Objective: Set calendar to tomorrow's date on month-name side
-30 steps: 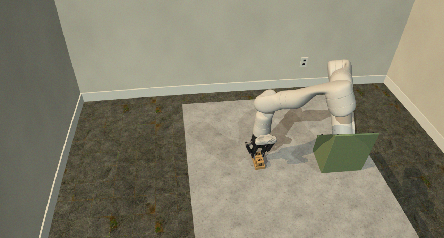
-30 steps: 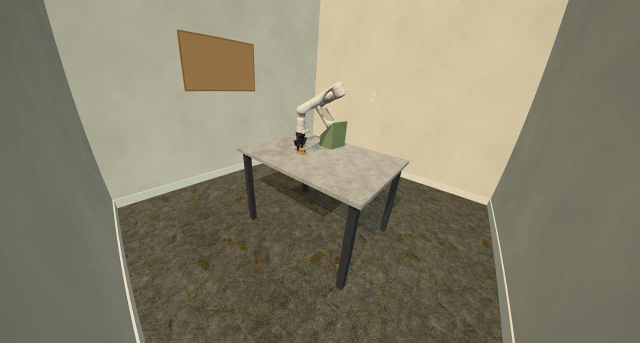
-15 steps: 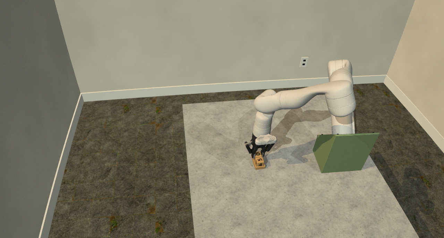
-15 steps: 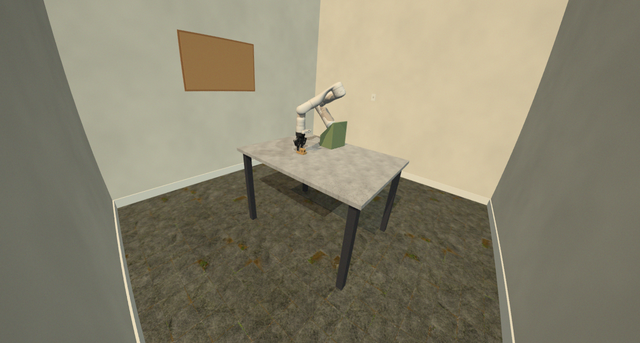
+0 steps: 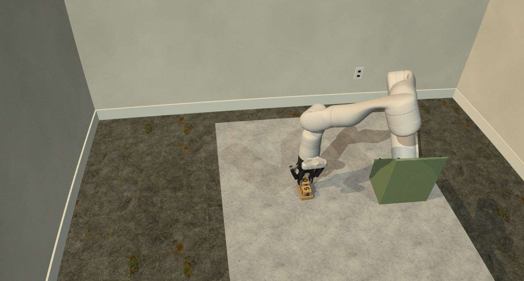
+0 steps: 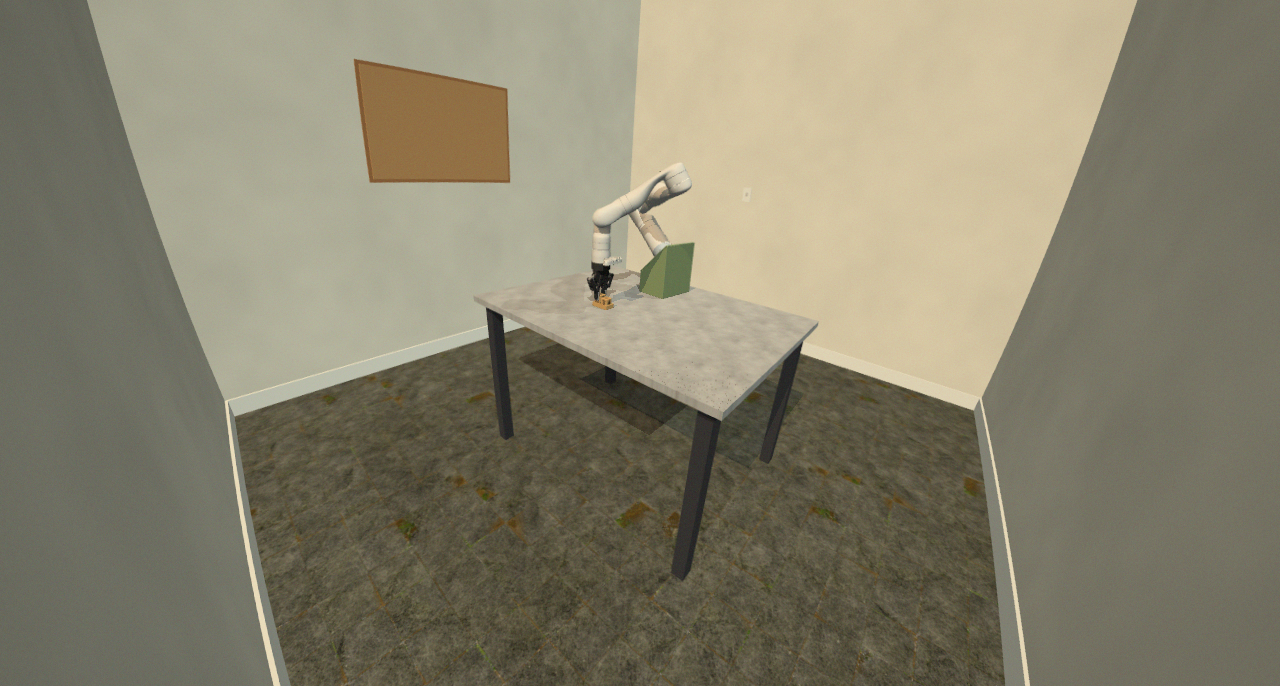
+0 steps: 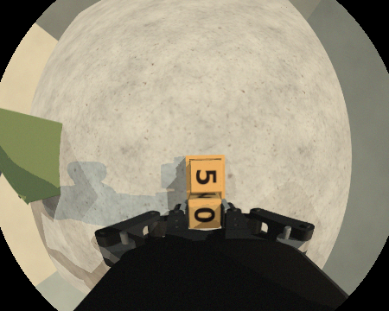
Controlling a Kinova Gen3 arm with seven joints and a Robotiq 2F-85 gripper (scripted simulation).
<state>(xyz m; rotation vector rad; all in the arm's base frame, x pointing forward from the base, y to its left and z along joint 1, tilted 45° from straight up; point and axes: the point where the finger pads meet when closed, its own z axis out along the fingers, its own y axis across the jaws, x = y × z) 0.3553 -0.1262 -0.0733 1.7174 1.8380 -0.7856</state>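
My gripper is now 20 mm to the right of the wooden tray and 40 mm above it.
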